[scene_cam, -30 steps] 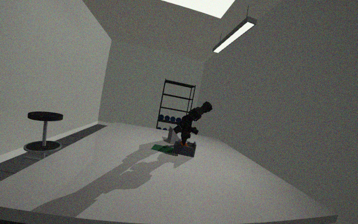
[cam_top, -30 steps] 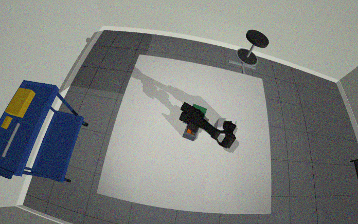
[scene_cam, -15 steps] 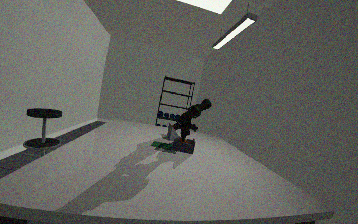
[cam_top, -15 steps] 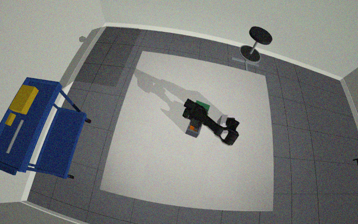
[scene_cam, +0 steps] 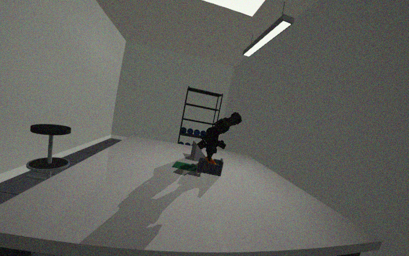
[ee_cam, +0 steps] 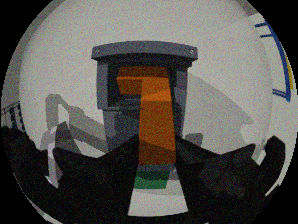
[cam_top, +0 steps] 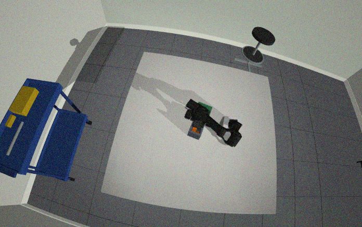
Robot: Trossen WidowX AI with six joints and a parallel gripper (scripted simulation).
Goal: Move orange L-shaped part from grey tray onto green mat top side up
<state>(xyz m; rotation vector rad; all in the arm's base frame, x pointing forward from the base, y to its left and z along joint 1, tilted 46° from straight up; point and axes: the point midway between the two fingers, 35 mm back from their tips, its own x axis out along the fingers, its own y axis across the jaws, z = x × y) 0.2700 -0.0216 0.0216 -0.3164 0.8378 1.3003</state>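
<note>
Now: the green mat 60 mm behind my gripper tip, 130 mm to the right of it and 90 mm below it. Also, from my gripper tip: orange L-shaped part 40 mm to the left, 30 mm below.
</note>
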